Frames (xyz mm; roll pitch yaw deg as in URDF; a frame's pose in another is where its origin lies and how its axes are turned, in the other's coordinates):
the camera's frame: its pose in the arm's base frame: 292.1 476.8 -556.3 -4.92 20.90 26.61
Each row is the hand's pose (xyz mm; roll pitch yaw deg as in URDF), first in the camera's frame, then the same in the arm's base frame.
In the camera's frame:
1: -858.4 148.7 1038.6 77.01 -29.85 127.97
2: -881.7 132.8 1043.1 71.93 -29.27 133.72
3: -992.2 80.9 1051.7 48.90 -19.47 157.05
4: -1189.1 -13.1 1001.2 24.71 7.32 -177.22
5: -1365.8 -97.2 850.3 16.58 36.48 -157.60
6: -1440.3 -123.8 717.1 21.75 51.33 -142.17
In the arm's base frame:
1: -205.2 493.0 704.7 101.39 -36.79 141.93
2: -215.8 470.4 718.5 95.45 -38.29 147.99
3: -281.1 380.6 770.1 64.19 -36.19 177.32
4: -415.2 203.9 800.8 28.41 -13.81 -149.92
5: -565.1 20.6 730.1 12.90 15.29 -131.72
6: -651.9 -65.3 634.9 11.26 31.33 -121.70

